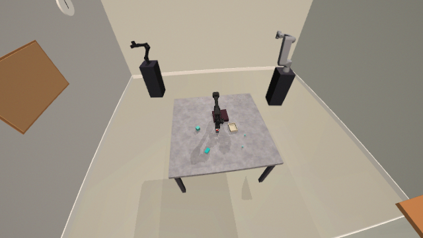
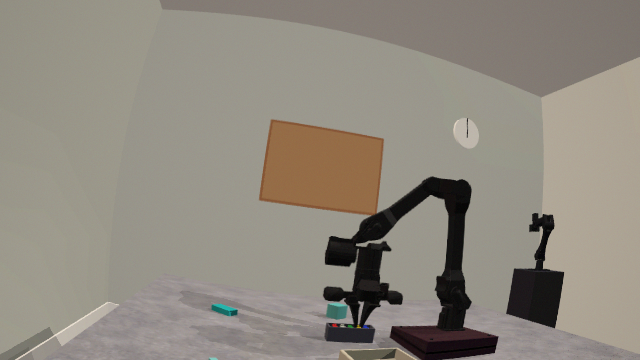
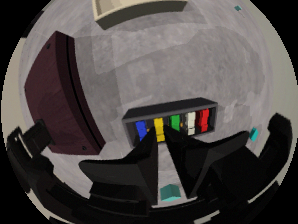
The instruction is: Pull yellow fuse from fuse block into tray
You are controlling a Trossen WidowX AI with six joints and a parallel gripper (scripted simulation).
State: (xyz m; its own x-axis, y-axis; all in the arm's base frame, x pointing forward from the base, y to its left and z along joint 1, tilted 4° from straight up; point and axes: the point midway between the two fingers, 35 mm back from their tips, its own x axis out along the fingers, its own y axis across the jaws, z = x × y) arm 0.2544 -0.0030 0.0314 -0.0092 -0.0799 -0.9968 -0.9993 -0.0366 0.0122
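Right now my gripper tip is 1 cm past the beige tray, 21 cm to the right of it and 3 cm above it. Also, from my gripper tip: flat teal bar (35 cm ahead, 12 cm to the right, 3 cm below); then teal cube (2 cm ahead, 26 cm to the right, 1 cm below); then yellow fuse (1 cm below).
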